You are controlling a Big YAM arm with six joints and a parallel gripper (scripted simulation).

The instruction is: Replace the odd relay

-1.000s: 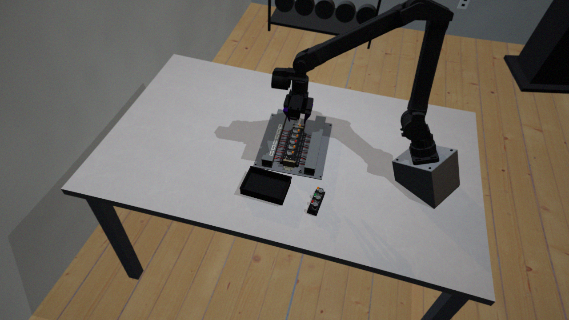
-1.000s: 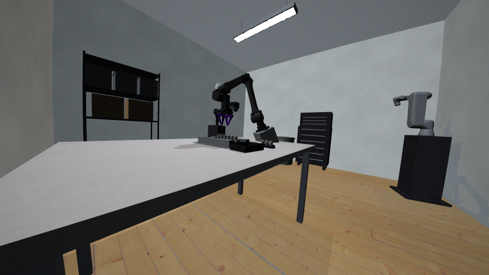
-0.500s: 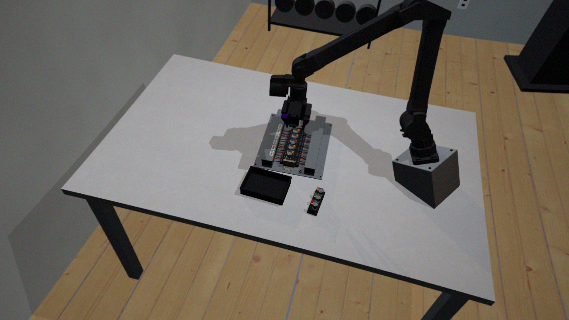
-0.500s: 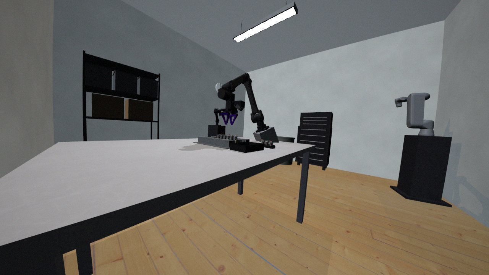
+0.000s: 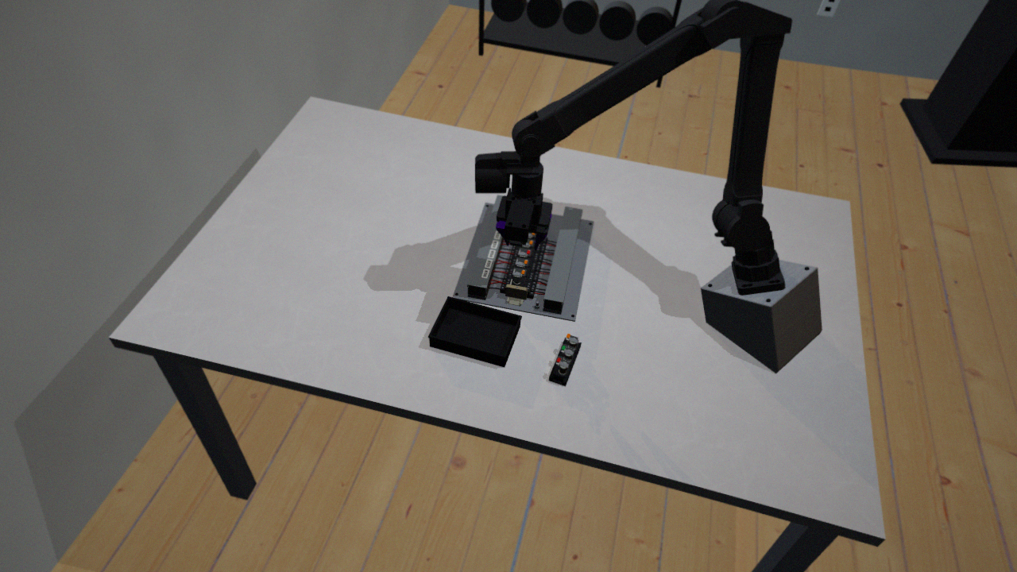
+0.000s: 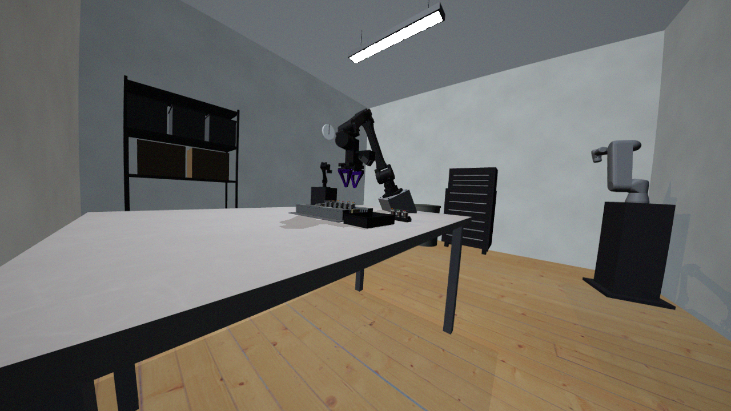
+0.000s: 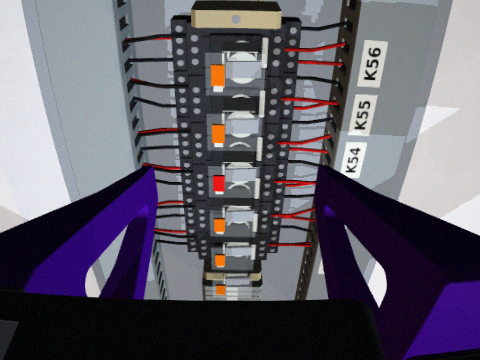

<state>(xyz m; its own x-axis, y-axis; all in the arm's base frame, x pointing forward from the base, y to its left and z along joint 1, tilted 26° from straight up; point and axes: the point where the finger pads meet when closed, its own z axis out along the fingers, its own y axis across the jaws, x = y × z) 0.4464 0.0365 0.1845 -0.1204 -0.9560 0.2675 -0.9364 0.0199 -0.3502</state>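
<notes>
Now: hand 140 mm above the grey panel, 90 mm to the left of it and 10 mm past it.
</notes>
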